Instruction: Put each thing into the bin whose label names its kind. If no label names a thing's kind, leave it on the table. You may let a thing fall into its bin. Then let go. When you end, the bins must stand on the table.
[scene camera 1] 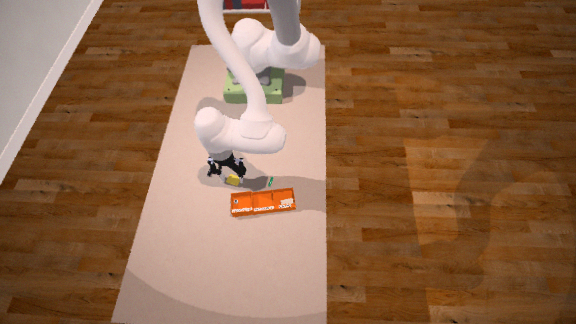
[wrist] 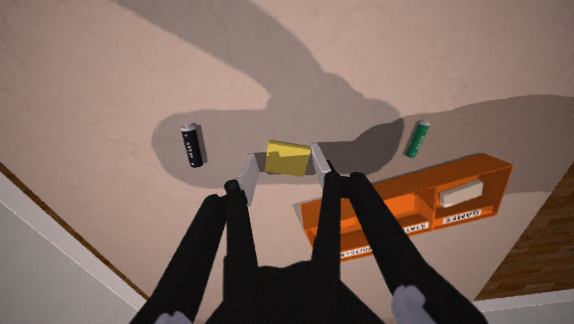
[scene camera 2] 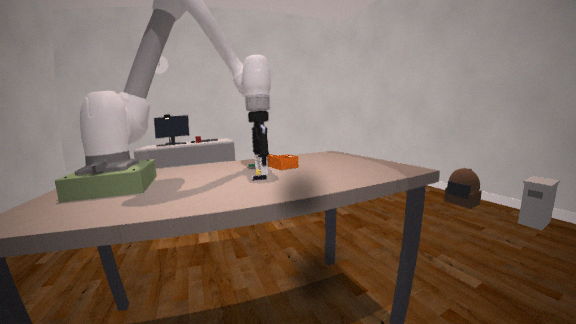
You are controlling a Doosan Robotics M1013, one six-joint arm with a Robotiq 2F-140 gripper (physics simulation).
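Frame: origin at the arm's base, x ahead, y up, z right, level; millimetres.
Where they show: gripper, between the fingertips: [scene camera 1: 233,180] [wrist: 284,158] [scene camera 2: 261,172]; arm's base, origin of its link: [scene camera 1: 253,71] [scene camera 2: 109,168].
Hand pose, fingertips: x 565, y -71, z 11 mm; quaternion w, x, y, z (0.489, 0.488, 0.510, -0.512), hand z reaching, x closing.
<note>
Things, the pixels of their top centre, and the offset from my fingertips. Level surfaces: height alone.
- yellow block, centre of its top: [wrist: 287,161] [scene camera 2: 261,170] [scene camera 1: 233,179] dx +0, dy +8, dz -4 mm
- black battery, centre of its top: [wrist: 189,148] [scene camera 2: 258,175] dx -32, dy +13, dz +105 mm
- green battery, centre of its top: [wrist: 420,141] [scene camera 1: 270,180] [scene camera 2: 252,164] dx -5, dy +9, dz -163 mm
- orange three-part bin unit, centre of its top: [wrist: 408,227] [scene camera 1: 262,199] [scene camera 2: 274,154] dx +95, dy +45, dz -146 mm
- pale block, centre of its top: [wrist: 463,195] [scene camera 1: 287,201] dx +85, dy +12, dz -241 mm
- small round metallic thing, centre of its top: [scene camera 1: 235,201] dx +100, dy +14, dz -34 mm
- table, height of its surface: dy -2 mm
The yellow block [scene camera 1: 233,180] [scene camera 2: 258,172] [wrist: 287,159] lies on the table between the fingertips of my gripper [scene camera 1: 232,178] [scene camera 2: 261,171] [wrist: 284,158], which is open around it and low over the table. A black battery [scene camera 2: 259,178] [wrist: 191,146] lies left of the gripper in the wrist view. A green battery [scene camera 1: 270,181] [scene camera 2: 251,166] [wrist: 418,139] lies to the right, near the orange three-part bin unit [scene camera 1: 263,199] [scene camera 2: 285,162] [wrist: 400,187]. One label reads GAMES; the other labels are partly hidden in the wrist view. A pale block [scene camera 1: 286,201] [wrist: 461,194] lies in the GAMES bin.
A small round metallic thing [scene camera 1: 236,201] lies in the left bin in scene camera 1. The bin unit stands on the table [scene camera 1: 225,260] [scene camera 2: 210,197] close beside the gripper. The arm's green base [scene camera 1: 254,95] [scene camera 2: 107,181] stands at the table's far end in scene camera 1.
</note>
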